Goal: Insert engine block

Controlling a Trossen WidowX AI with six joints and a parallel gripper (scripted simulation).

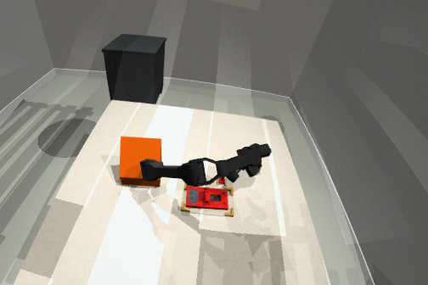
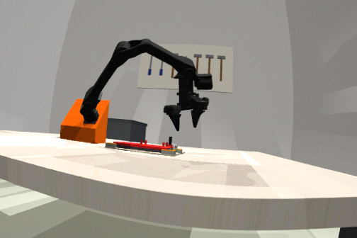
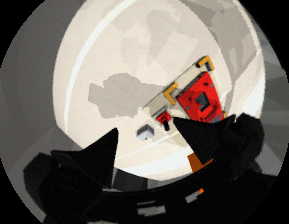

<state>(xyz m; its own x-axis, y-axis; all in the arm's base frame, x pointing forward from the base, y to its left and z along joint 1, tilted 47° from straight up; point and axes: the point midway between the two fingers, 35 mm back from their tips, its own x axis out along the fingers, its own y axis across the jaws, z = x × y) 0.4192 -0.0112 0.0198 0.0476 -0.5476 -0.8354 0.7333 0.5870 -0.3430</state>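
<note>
The engine block lies 60 mm behind my gripper tip, 80 mm to the left of it and 80 mm below it.
</note>
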